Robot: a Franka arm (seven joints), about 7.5 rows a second.
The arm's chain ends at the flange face. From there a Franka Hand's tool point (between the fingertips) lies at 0.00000 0.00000 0.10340 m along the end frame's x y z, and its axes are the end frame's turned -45 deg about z.
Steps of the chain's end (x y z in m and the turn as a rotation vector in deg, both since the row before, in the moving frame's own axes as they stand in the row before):
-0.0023, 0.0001, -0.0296, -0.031, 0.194, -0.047
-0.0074, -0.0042, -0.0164, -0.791, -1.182, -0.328
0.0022, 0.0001, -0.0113, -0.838, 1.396, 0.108
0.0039, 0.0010, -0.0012, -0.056, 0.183, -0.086
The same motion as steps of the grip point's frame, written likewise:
-0.0015, -0.0013, -0.0296, -0.159, 0.115, -0.047
-0.0048, -0.0087, -0.0164, 0.276, -1.395, -0.328
0.0022, 0.0045, -0.0113, -1.580, 0.395, 0.108
0.0022, 0.0038, -0.0012, -0.169, 0.090, -0.086

